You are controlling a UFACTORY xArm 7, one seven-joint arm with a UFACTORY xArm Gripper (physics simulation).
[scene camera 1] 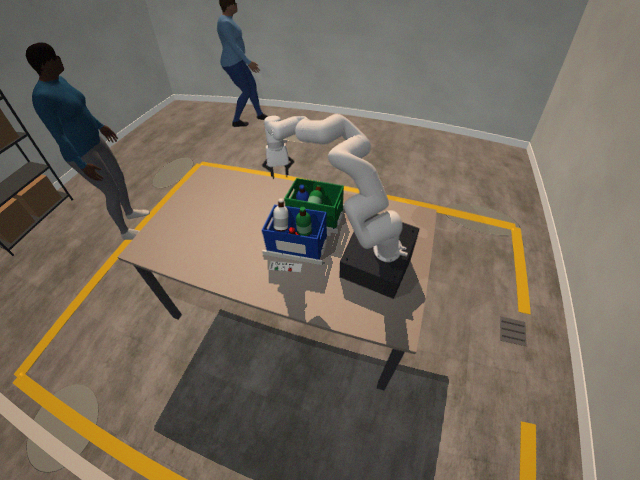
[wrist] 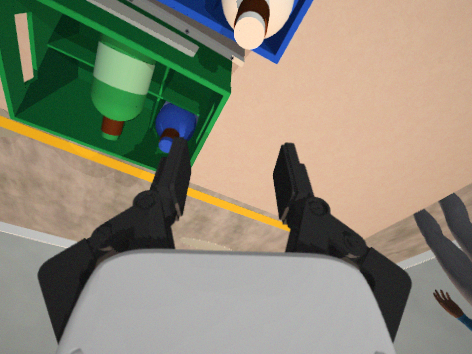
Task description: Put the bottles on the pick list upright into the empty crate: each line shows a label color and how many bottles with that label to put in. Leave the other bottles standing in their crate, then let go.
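Places are measured from the arm's base along level axes (x left, y back, z up), in millimetres.
Pixels of known places: gripper, fingertip midpoint: [scene camera 1: 280, 176] [wrist: 233, 156]; arm's base at its link origin: [scene camera 1: 387, 248].
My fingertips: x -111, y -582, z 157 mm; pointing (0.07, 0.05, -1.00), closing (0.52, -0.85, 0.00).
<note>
Ahead of a thing's pixels: the offset from my fingertips to its top centre. Level surfaces: height alone.
The green crate {dz -156, dx -127, dy +119 mm} [scene camera 1: 334, 210] [wrist: 212, 122] stands on the table behind the blue crate {dz -156, dx +109, dy +119 mm} [scene camera 1: 310, 246] [wrist: 276, 56]. In the green crate are a green bottle with a pale label {dz -160, dx -126, dy +125 mm} [scene camera 1: 315, 196] [wrist: 121, 80], leaning, and a blue bottle {dz -168, dx -158, dy +29 mm} [scene camera 1: 301, 194] [wrist: 176, 121]. The blue crate holds a white bottle {dz -95, dx +78, dy +25 mm} [scene camera 1: 280, 217] [wrist: 256, 20], a green bottle {dz -82, dx +87, dy +156 mm} [scene camera 1: 303, 222] and something with a red cap {dz -168, dx +155, dy +126 mm} [scene camera 1: 292, 230]. The pick list {dz -329, dx +262, dy +128 mm} [scene camera 1: 285, 267] lies in front, with small green and red marks; its text is unreadable. My gripper [scene camera 1: 280, 175] [wrist: 233, 156] is open and empty, above and left of the green crate in the scene view.
The table {dz -331 mm} [scene camera 1: 206, 222] [wrist: 350, 100] carries both crates and the arm's black base block [scene camera 1: 367, 276]. A grey rail {dz -301, dx +207, dy +135 mm} [scene camera 1: 292, 256] runs along the front of the blue crate. Two people stand beyond the table, one at the left and one at the back.
</note>
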